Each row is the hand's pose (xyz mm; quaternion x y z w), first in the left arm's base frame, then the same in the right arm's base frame.
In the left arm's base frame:
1: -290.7 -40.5 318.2 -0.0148 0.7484 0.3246 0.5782
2: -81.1 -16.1 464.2 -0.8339 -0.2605 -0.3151 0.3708
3: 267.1 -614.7 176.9 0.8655 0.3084 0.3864 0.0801
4: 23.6 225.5 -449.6 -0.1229 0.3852 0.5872 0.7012
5: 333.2 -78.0 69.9 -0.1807 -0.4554 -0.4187 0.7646
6: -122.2 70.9 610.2 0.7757 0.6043 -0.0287 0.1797
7: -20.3 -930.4 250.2 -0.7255 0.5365 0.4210 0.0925
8: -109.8 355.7 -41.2 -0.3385 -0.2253 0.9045 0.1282
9: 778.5 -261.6 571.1 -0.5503 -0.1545 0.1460 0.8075
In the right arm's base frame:
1: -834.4 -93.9 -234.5 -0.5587 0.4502 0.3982 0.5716
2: -878.8 88.9 -60.0 -0.5047 -0.7684 -0.3281 0.2172
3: -183.4 80.2 220.0 0.4105 0.6784 0.5942 0.1348
4: -352.6 352.2 -807.1 -0.5901 0.1091 0.6877 0.4087
5: -419.6 426.5 -137.9 0.0814 -0.7793 0.0239 0.6209
6: -1049.6 92.9 -22.7 0.3294 0.7739 0.2265 0.4912
7: -138.4 -334.3 337.7 0.9881 -0.1377 -0.0450 0.0516
8: -766.3 287.8 -645.1 0.5008 0.2325 -0.7071 0.4417
9: -501.0 680.2 504.1 -0.5539 -0.6285 0.3223 0.4409

